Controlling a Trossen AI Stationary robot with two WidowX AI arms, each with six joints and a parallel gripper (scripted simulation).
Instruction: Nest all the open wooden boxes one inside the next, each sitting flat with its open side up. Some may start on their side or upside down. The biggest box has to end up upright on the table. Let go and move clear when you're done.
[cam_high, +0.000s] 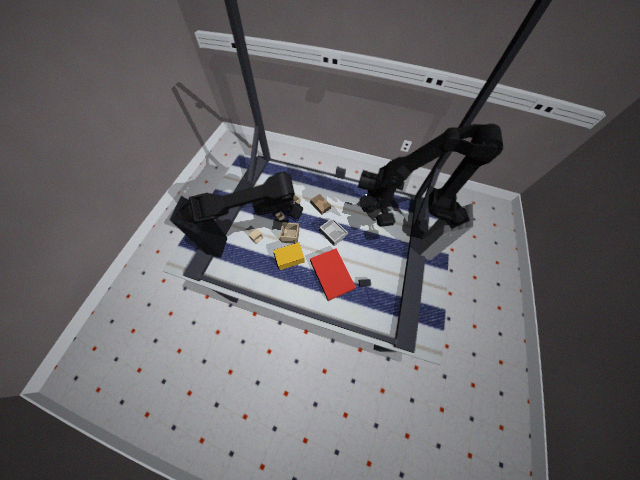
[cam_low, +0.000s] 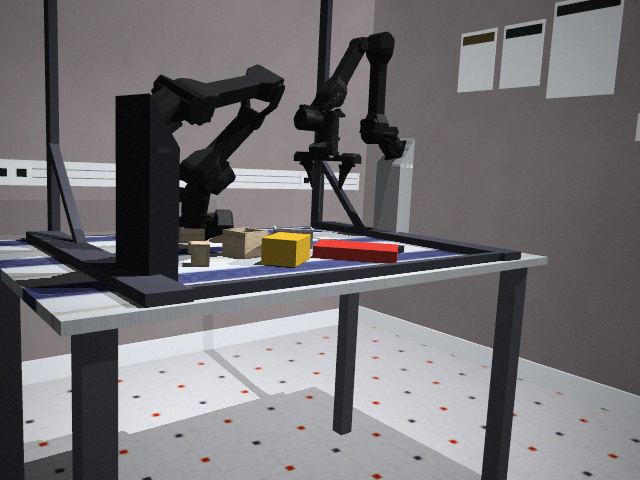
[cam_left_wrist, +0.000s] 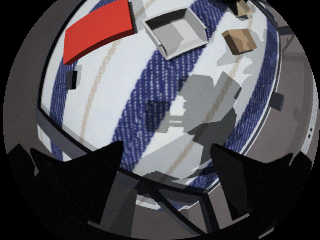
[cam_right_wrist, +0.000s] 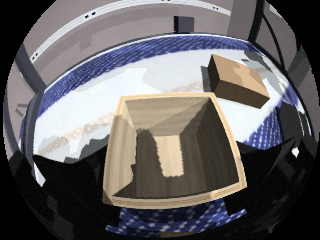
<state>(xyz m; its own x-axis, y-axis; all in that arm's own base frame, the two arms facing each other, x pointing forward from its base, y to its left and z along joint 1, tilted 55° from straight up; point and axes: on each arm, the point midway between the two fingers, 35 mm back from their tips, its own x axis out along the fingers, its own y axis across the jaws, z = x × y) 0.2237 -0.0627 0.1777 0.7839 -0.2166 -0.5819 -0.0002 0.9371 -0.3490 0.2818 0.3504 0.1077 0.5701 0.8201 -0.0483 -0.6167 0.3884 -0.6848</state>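
My right hand is 7 cm short of the tiny wooden box, 5 cm to the left of it and 3 cm above it. The rest, counted from my right hand: white box: 16 cm ahead, 21 cm to the left, 1 cm below; then medium wooden box: 1 cm below; then brown block: 1 cm behind, 15 cm to the left, 2 cm below.
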